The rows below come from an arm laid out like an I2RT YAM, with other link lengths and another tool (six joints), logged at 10 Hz.
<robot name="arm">
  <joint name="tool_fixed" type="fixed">
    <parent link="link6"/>
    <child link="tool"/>
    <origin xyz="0.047 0.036 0.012" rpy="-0.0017 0 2.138"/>
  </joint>
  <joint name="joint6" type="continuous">
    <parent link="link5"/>
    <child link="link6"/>
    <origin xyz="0.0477 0 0.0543" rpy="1.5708 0 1.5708"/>
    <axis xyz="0 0 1"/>
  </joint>
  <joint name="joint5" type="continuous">
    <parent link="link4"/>
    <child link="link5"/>
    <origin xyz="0.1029 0.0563 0.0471" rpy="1.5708 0 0"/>
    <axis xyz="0 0 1"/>
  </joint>
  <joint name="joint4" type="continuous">
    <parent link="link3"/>
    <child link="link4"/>
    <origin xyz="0.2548 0.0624 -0.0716" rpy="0 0 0"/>
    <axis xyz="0 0 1"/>
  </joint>
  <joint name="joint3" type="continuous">
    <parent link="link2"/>
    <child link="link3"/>
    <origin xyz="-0.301 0 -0.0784" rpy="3.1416 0 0"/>
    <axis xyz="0 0 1"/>
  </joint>
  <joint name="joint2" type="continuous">
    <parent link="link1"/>
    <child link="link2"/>
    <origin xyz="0.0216 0.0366 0.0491" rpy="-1.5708 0 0"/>
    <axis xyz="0 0 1"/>
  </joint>
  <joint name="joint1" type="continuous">
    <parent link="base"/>
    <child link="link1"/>
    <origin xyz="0 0 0.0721" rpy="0 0 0"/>
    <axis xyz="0 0 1"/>
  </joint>
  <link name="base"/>
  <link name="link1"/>
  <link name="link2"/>
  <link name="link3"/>
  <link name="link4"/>
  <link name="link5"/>
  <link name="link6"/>
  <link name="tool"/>
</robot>
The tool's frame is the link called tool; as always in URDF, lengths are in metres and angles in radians. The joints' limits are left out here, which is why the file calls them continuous.
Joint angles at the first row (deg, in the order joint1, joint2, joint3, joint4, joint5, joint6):
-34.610, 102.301, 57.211, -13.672, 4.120, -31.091
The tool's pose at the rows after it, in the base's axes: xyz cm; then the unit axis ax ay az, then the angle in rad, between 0 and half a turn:
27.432 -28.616 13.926 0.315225 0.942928 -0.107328 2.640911
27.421 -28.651 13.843 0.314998 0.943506 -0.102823 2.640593
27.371 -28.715 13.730 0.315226 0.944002 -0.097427 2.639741
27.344 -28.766 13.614 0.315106 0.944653 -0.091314 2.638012
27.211 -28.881 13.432 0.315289 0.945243 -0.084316 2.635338
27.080 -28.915 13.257 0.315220 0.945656 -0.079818 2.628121
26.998 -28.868 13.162 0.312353 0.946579 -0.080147 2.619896
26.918 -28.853 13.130 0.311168 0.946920 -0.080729 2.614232
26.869 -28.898 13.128 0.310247 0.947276 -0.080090 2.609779
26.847 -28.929 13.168 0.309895 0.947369 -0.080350 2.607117
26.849 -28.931 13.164 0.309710 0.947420 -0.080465 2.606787
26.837 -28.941 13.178 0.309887 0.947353 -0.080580 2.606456
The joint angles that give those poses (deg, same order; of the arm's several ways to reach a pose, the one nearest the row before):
-34.611, 102.520, 57.210, -13.693, 3.530, -31.092
-34.741, 102.585, 57.254, -13.803, 2.984, -31.113
-34.959, 102.652, 57.254, -13.867, 2.306, -31.135
-35.157, 102.716, 57.254, -13.912, 1.541, -31.157
-35.551, 102.761, 57.080, -13.781, 0.579, -31.289
-35.813, 102.652, 56.555, -13.125, -0.142, -31.376
-35.856, 102.411, 55.834, -12.186, -0.361, -31.703
-35.922, 102.213, 55.374, -11.596, -0.470, -31.878
-36.053, 102.105, 55.177, -11.288, -0.710, -32.053
-36.118, 102.016, 55.112, -11.159, -0.776, -32.140
-36.119, 102.018, 55.092, -11.116, -0.776, -32.163
-36.141, 101.995, 55.091, -11.115, -0.776, -32.163

